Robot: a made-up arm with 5 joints.
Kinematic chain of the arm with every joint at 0, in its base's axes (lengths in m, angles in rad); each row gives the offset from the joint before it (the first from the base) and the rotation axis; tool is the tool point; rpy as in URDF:
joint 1: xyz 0.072 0 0.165 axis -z
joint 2: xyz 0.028 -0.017 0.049 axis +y
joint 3: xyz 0.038 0 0.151 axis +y
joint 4: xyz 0.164 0 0.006 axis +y
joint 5: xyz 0.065 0.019 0 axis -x
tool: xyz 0 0 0 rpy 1.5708 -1.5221 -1.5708
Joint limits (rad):
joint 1: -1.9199..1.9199
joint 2: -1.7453..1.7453
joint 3: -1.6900..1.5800
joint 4: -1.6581..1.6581
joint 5: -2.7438..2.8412
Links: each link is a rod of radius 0.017 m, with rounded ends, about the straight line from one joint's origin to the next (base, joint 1, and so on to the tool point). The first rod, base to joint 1, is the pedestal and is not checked.
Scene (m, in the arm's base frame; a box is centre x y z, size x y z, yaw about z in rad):
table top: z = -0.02
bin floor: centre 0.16 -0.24 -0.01 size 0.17 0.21 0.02 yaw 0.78
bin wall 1: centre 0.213 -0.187 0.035 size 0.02 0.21 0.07 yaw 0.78
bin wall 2: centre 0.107 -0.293 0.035 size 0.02 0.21 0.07 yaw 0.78
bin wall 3: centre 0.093 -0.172 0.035 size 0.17 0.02 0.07 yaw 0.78
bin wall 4: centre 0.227 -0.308 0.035 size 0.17 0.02 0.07 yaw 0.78
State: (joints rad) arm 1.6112 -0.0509 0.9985 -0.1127 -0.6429
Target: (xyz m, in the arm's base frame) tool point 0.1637 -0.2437 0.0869
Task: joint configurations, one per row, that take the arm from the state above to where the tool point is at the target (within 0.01 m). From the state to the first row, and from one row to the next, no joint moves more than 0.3 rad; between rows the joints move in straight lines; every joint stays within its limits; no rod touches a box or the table.
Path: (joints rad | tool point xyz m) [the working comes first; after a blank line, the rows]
Joints at the target: 1.2186 0.7912 0.4195 -0.2059 -0.6429
Straight joint move there: clear.

1: 1.4803 0.2298 0.8055 -0.1438 -0.6429 | 0.0947 -0.2280 0.1638
2: 1.3495 0.5105 0.6125 -0.1748 -0.6429 | 0.1287 -0.2427 0.1291
3: 1.2186 0.7912 0.4195 -0.2059 -0.6429 | 0.1637 -0.2437 0.0869

